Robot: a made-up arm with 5 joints.
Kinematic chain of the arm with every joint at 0, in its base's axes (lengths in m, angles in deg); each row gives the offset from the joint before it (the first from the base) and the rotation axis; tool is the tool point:
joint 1: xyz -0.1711 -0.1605 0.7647 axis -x
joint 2: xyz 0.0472 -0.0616 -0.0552 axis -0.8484 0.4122 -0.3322
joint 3: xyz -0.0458 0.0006 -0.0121 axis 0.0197 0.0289 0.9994
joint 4: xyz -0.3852 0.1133 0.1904 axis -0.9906 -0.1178 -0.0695
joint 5: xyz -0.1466 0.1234 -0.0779 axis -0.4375 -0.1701 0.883
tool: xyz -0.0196 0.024 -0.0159
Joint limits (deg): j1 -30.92..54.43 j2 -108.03..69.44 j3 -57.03..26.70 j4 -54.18..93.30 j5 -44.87..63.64
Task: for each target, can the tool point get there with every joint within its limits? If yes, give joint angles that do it. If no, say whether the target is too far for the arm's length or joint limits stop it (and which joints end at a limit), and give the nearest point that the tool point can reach.
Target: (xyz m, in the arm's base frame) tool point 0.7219 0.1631 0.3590
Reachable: no: too far | nearest point -0.0380 0.2436 0.2581 | short by 0.771 m
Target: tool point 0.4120 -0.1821 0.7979
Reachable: no: joint limits stop it (at a limit: joint 1, joint 3, joint 5) | nearest point -0.0724 0.4514 0.8221 | short by 0.798 m
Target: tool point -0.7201 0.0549 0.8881
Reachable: yes | joints 28.54 -50.37 -29.93 -33.40 9.32
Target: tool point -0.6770 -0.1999 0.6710
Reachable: yes | joints 31.36 -10.94 -5.92 78.68 -17.23
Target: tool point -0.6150 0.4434 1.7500
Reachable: no: too far | nearest point -0.3976 0.1473 1.2178 | short by 0.647 m
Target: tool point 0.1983 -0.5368 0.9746
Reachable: no: joint limits stop it (at a limit: joint 1, joint 3, joint 4, joint 5) | nearest point -0.3789 -0.7177 0.6104 | short by 0.706 m
